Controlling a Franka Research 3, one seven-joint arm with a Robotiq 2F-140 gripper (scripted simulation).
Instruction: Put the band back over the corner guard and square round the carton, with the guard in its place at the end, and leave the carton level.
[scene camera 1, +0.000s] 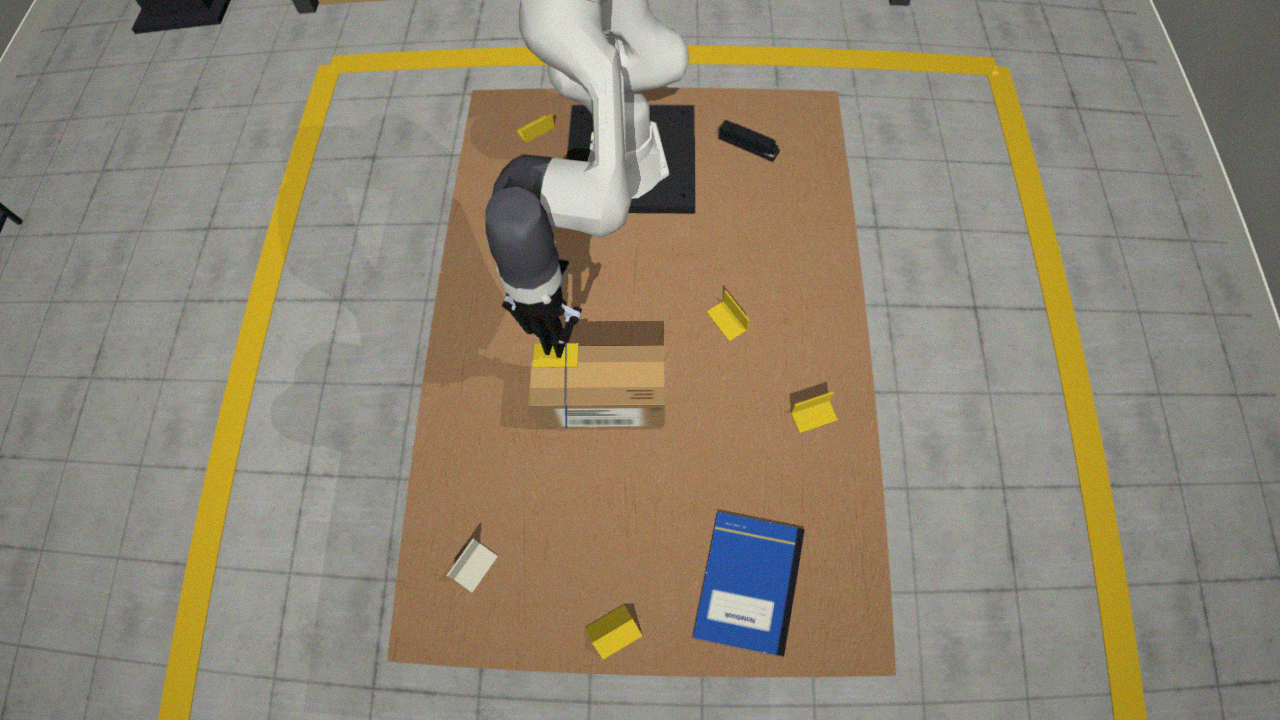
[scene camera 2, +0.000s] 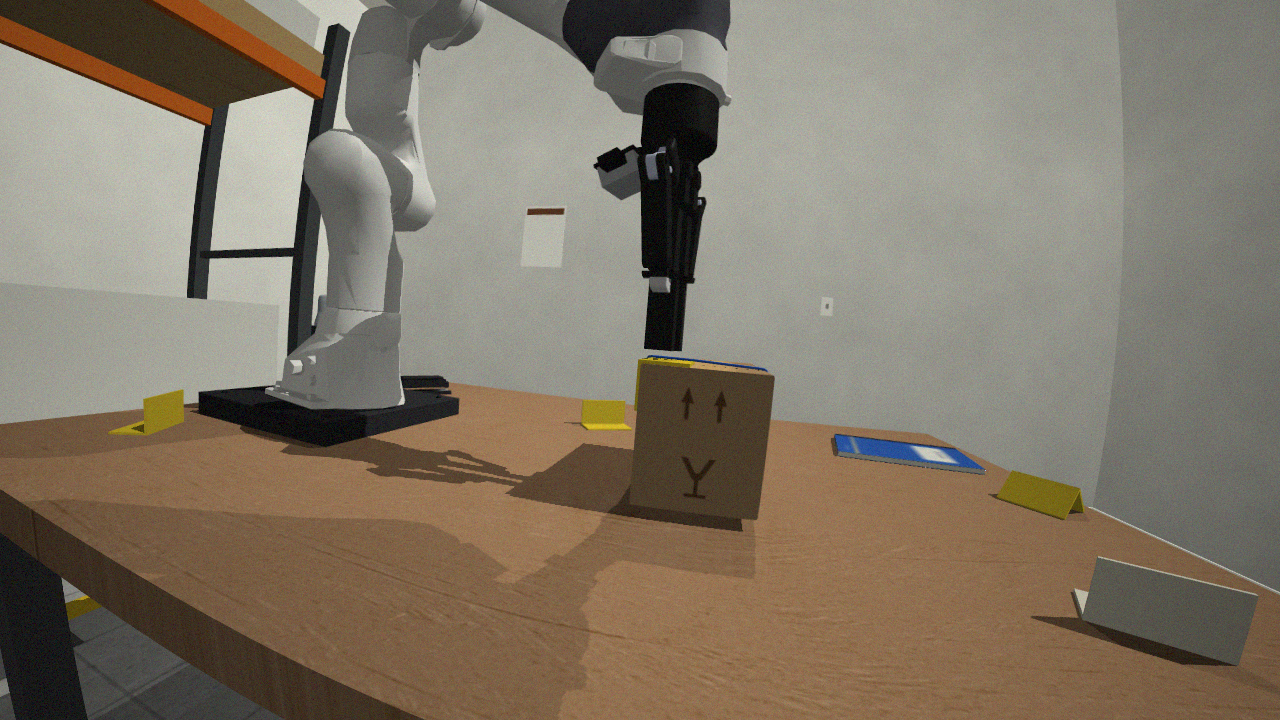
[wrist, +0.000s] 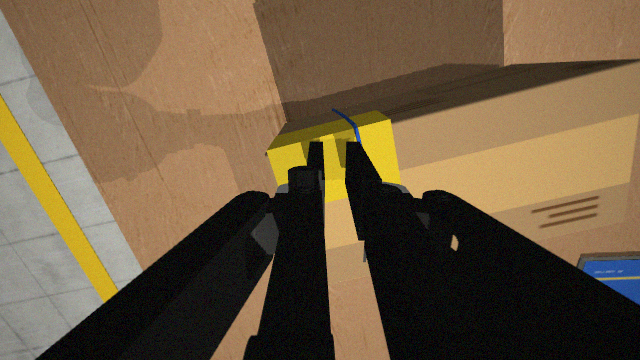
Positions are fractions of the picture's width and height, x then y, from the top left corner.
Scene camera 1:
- black block: 0.59, 0.19
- brown carton: 0.48, 0.54
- yellow corner guard: 0.64, 0.57
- yellow corner guard: 0.48, 0.87
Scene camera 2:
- my gripper: 0.52, 0.49
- brown carton: 0.55, 0.60
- yellow corner guard: 0.82, 0.69
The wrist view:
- my gripper: 0.52, 0.45
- yellow corner guard: 0.45, 0.42
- brown carton: 0.84, 0.41
